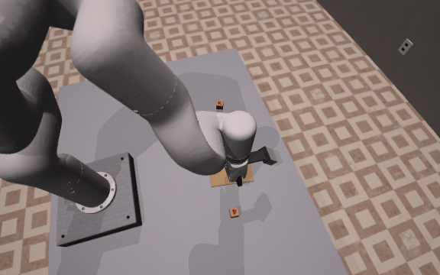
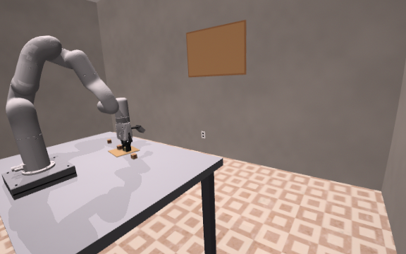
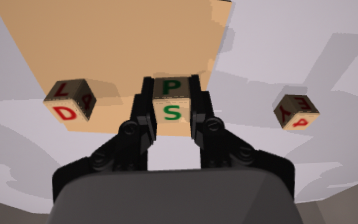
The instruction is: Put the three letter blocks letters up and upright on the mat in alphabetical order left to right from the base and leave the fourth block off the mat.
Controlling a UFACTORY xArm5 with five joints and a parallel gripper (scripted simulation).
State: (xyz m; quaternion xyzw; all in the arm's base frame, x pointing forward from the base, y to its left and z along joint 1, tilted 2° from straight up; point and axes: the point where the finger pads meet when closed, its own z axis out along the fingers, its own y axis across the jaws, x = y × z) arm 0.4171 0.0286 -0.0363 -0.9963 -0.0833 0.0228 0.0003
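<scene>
The tan mat is 1 cm behind my hand, 4 cm to the left of it and 3 cm below it. Also, from my hand: wooden letter block 1 cm behind, 8 cm to the left, 1 cm below.
</scene>
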